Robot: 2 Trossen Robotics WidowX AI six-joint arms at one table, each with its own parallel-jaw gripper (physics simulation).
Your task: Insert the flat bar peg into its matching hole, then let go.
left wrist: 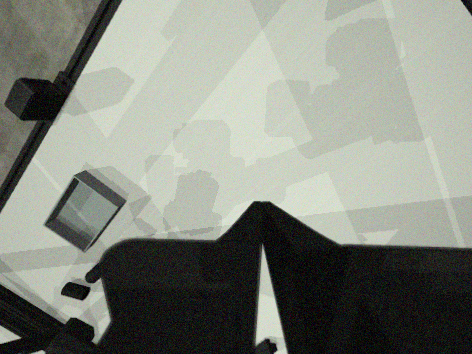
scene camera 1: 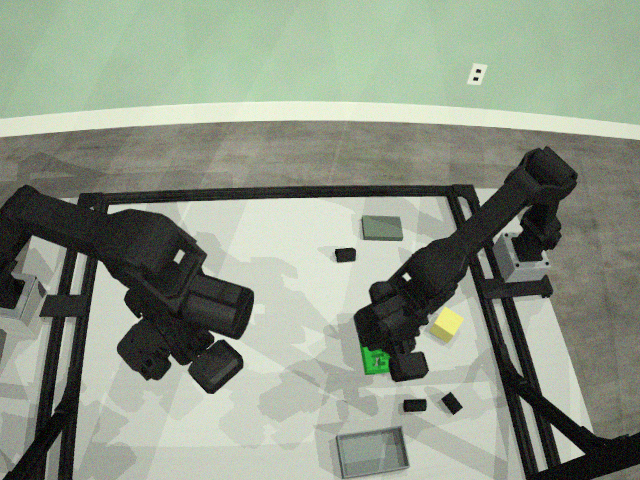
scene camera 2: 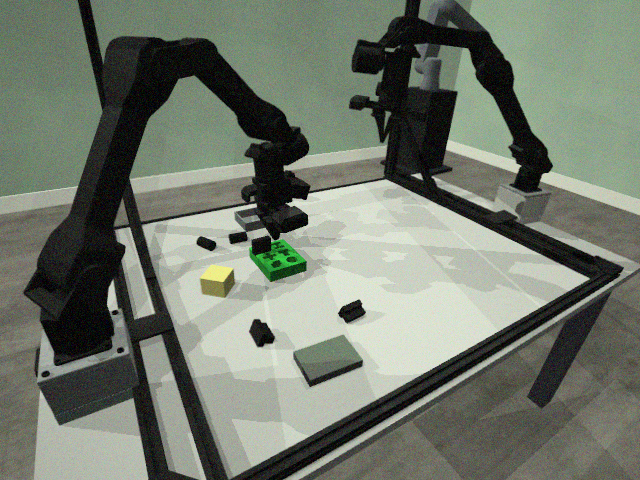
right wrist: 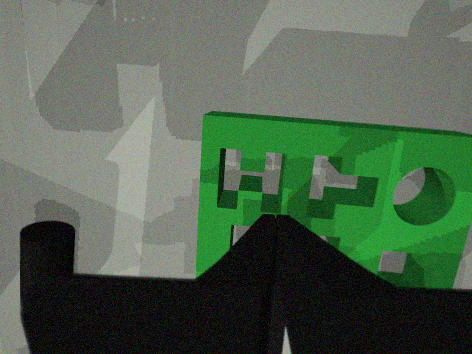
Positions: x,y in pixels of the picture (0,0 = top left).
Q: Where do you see a green hole block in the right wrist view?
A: At 361,222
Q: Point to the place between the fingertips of the left gripper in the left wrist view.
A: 260,209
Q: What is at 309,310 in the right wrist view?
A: The right gripper.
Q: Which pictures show the left gripper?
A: The left wrist view, scene camera 1 and scene camera 2 only.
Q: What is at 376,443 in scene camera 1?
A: A grey tray.
